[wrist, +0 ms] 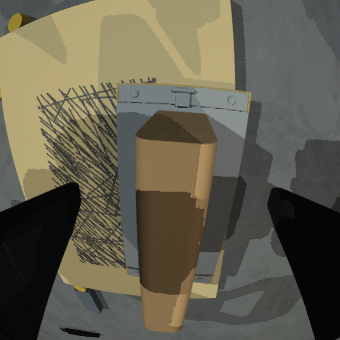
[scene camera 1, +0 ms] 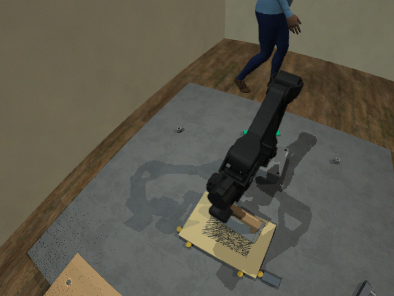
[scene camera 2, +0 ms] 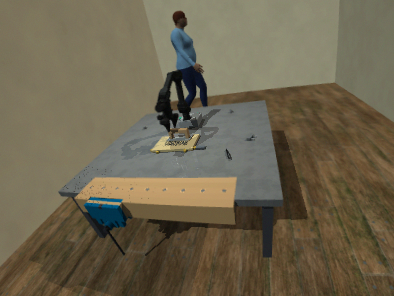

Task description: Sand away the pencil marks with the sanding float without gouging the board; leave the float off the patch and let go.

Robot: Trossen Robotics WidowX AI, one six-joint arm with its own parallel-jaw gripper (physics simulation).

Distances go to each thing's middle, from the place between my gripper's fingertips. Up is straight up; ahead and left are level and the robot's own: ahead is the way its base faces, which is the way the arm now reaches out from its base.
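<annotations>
With the sanding float [scene camera 1: 244, 223], my gripper is 30 mm above it, 50 mm to the right of it and 10 mm short of it. There's a pale wooden board [scene camera 1: 249, 264] as well, and that's 130 mm below my gripper, 70 mm ahead of it and 30 mm to the left of it.
</annotations>
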